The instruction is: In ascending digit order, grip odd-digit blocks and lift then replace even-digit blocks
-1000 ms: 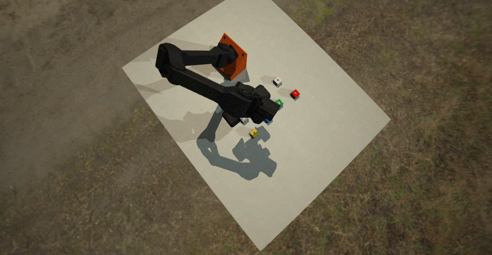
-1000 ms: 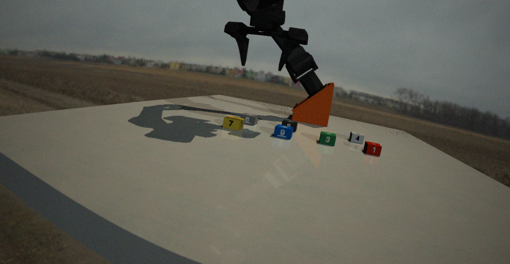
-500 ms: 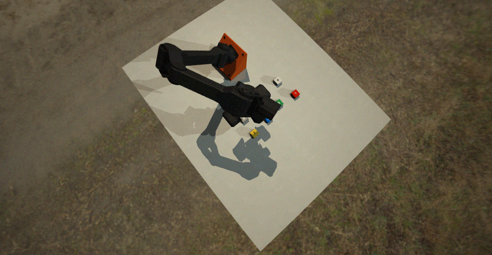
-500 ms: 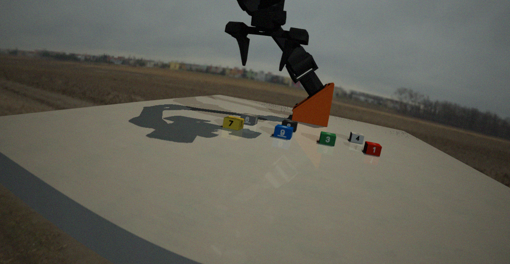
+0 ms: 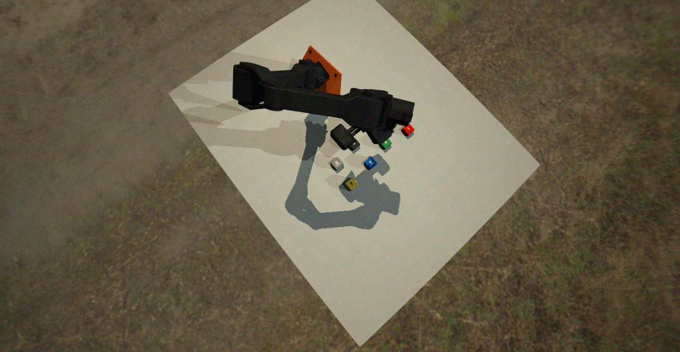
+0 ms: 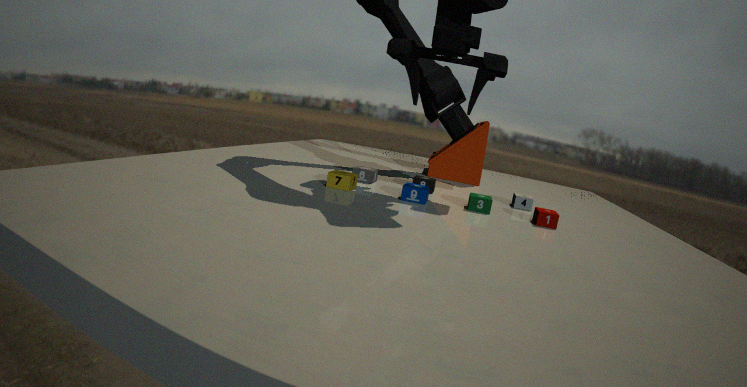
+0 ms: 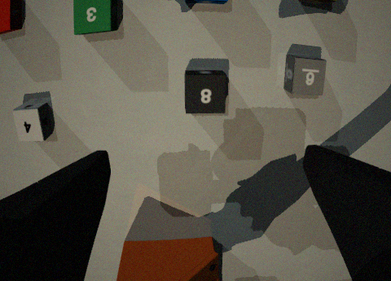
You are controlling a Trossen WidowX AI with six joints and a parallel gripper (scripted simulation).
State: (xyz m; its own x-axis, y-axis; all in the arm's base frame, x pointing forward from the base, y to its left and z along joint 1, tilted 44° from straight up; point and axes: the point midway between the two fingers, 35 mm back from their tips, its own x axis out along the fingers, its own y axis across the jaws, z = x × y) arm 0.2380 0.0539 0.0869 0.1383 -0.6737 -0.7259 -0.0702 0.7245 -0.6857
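My gripper tip is now 7 cm short of the red block, 18 cm to the right of it and 12 cm above it. From my gripper tip the other things lie so: grey block 6 (2 cm ahead, 10 cm to the right, 12 cm below); black block marked 8 (1 cm to the right, 12 cm below); blue block 9 (9 cm ahead, 12 cm below).
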